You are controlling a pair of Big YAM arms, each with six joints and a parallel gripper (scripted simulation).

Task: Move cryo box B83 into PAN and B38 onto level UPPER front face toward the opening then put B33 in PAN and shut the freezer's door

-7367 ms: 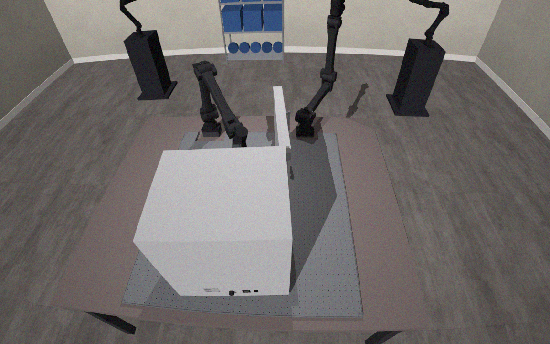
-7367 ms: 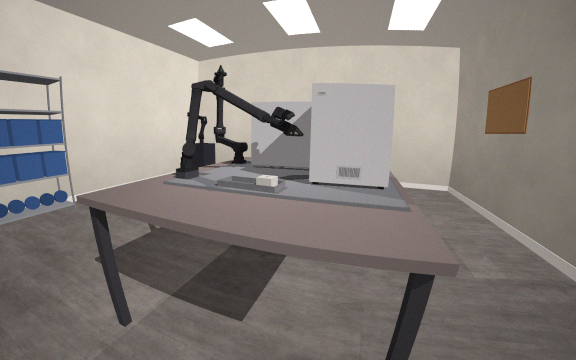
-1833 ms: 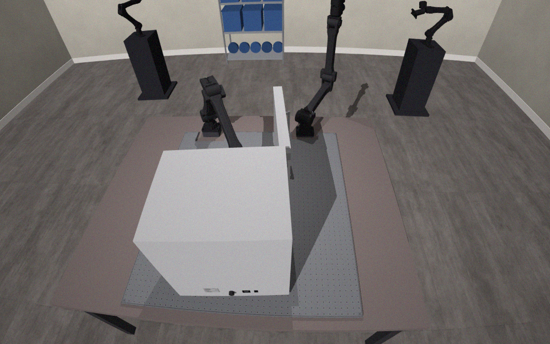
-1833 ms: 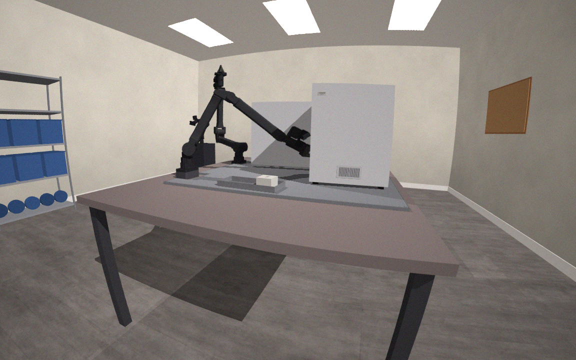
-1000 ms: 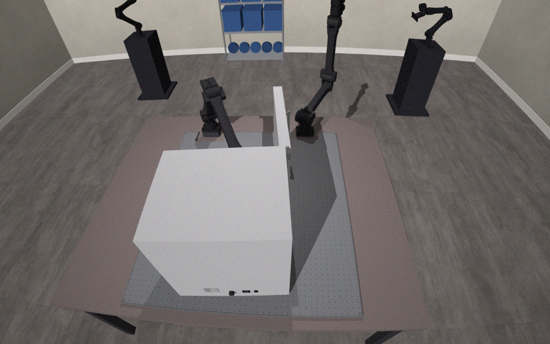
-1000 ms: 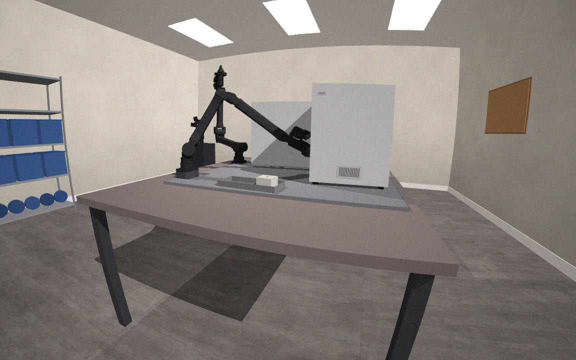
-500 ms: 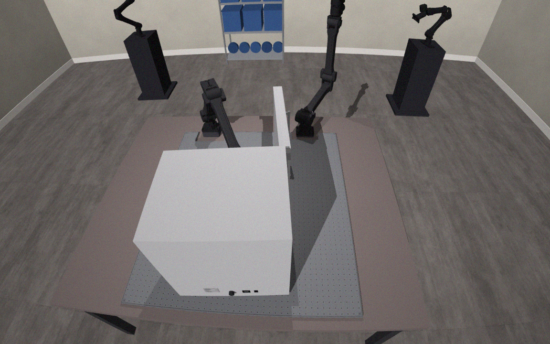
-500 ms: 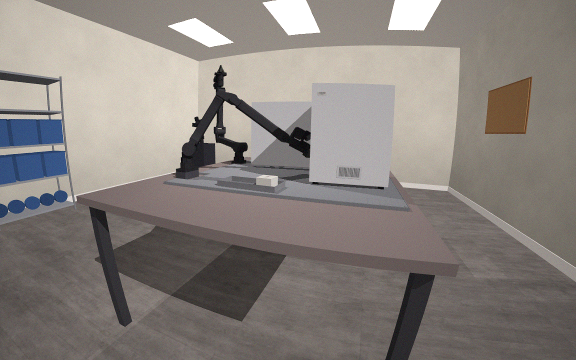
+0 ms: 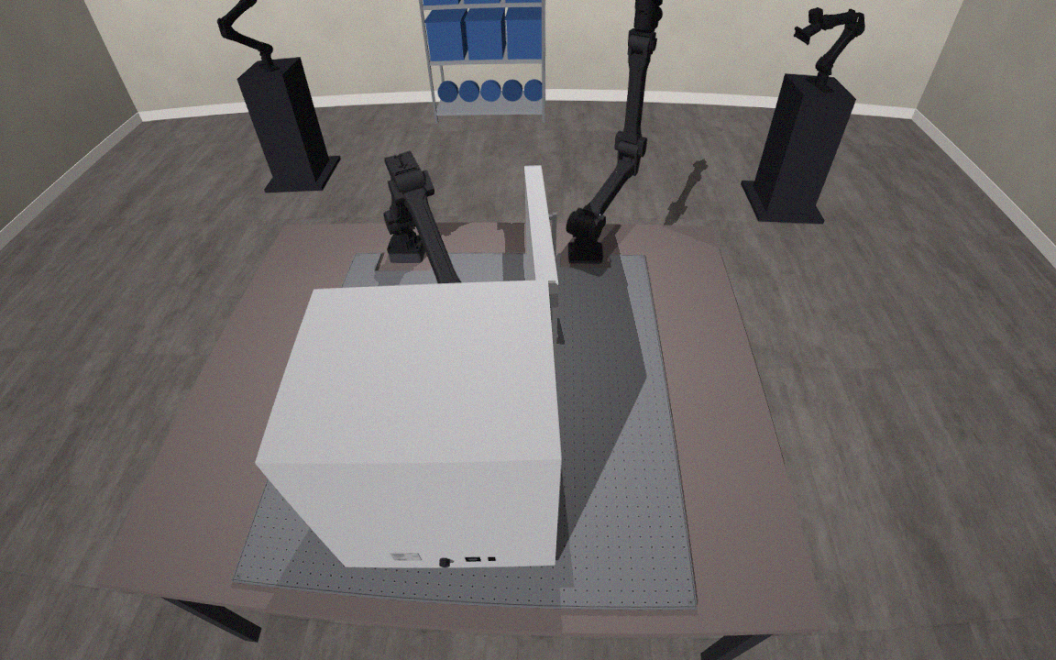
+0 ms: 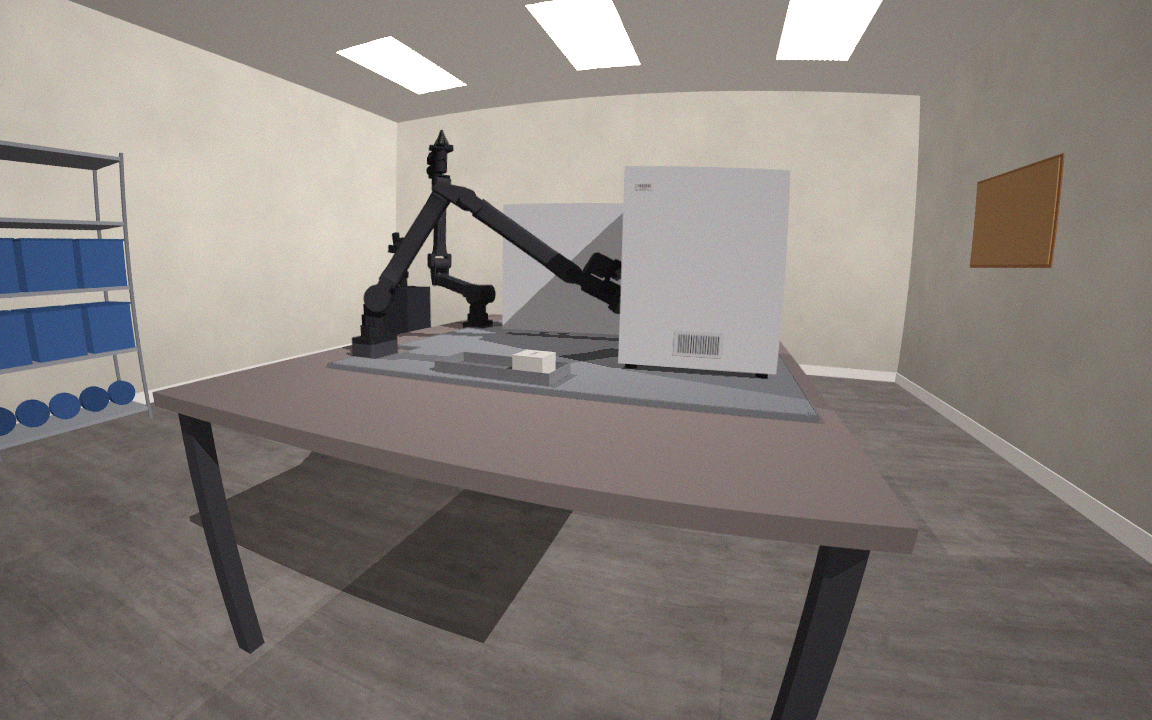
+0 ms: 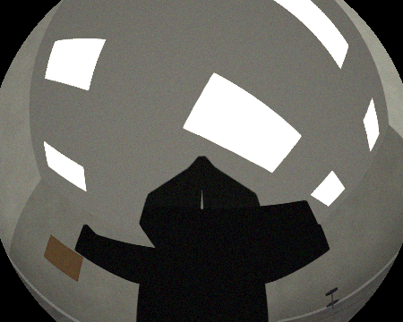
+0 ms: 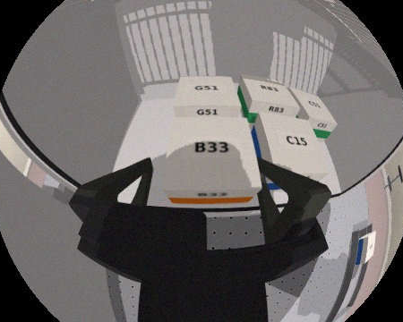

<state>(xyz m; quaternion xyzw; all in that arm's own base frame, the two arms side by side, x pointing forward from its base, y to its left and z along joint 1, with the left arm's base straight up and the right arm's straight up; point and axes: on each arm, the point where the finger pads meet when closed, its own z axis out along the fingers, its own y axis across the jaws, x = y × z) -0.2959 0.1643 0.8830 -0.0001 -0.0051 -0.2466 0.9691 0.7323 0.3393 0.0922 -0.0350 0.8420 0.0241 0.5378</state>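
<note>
The green-banded cryo box is 130 mm ahead of my right hand, 90 mm to the right of it and 10 mm below it. The rest, counted from my right hand: freezer door (280 mm behind, 180 mm to the left, 150 mm above); then orange-banded cryo box (10 mm to the right, 10 mm below, 10 mm ahead); then wire shelf (180 mm above, 160 mm ahead, 40 mm to the right).
</note>
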